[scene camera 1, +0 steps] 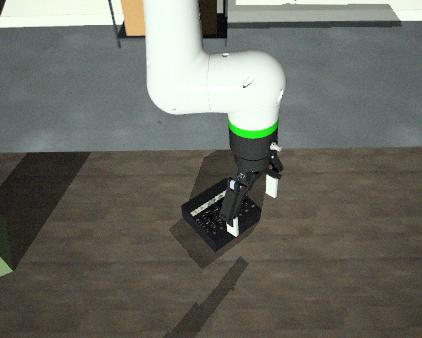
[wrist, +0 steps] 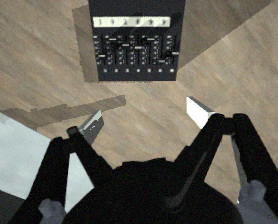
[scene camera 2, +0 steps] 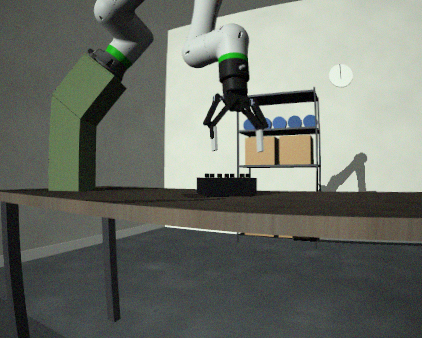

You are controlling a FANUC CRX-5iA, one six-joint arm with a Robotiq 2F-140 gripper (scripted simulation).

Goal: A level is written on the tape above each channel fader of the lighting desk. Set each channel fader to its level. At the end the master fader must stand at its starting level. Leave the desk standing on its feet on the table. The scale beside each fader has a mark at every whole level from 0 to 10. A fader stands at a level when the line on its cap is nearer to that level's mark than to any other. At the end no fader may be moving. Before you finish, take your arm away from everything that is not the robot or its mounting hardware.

Path:
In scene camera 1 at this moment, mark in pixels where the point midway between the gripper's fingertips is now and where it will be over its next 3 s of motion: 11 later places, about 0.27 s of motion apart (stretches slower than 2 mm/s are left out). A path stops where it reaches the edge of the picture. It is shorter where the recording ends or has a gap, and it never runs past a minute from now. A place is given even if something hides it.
My gripper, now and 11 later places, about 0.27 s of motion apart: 252,212; 251,210; 247,204; 240,196; 231,185; 225,180; 221,176; 220,175; 221,177; 218,184; 212,193; 211,196

